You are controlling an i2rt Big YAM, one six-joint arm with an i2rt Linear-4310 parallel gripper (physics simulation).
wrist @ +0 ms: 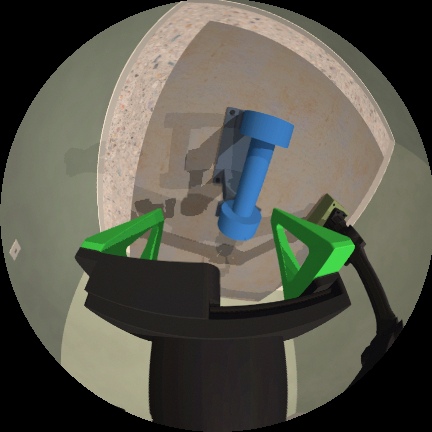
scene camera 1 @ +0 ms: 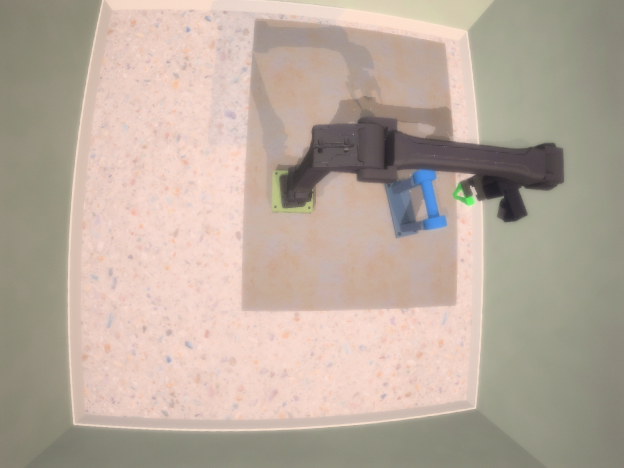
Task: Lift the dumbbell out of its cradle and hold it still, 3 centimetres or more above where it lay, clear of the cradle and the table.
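Where they show: gripper, fingertip midpoint: (wrist: pixel 216 213) (scene camera 1: pixel 466 190); arm's base, link origin: (wrist: pixel 332 221) (scene camera 1: pixel 292 191).
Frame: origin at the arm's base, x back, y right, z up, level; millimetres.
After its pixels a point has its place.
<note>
The blue dumbbell (scene camera 1: pixel 429 198) @[x -430, y 92, z 175 mm] (wrist: pixel 254 172) @[x -447, y 107, z 178 mm] rests in its dark blue-grey cradle (scene camera 1: pixel 401 210) @[x -438, y 103, z -47 mm] (wrist: pixel 229 145) @[x -465, y 97, z -46 mm], with its bar held across the supports and a thick round weight at each end. My gripper (scene camera 1: pixel 463 195) @[x -494, y 90, z 274 mm] (wrist: pixel 216 213) @[x -494, y 90, z 274 mm] is open and empty, its two green fingers wide apart. In the scene view it hangs to the right of the dumbbell, near the table's right edge, apart from it. In the wrist view the dumbbell's nearer weight shows between the fingertips and closer to the right finger, and the bar runs up and slightly right. The cradle is partly hidden behind the dumbbell.
The brownish-grey table top (scene camera 1: pixel 347 272) @[x -185, y 326, z -54 mm] (wrist: pixel 310 100) @[x -286, y 341, z -54 mm] lies under the cradle. The arm's yellow-green base plate (scene camera 1: pixel 276 193) @[x 58, y 2, z -2 mm] (wrist: pixel 324 207) @[x -73, y 34, z -17 mm] stands left of it in the scene view. The dark arm (scene camera 1: pixel 468 156) @[x -285, y 71, z 542 mm] passes over the cradle's upper side. Speckled floor (scene camera 1: pixel 166 302) and green walls surround the table.
</note>
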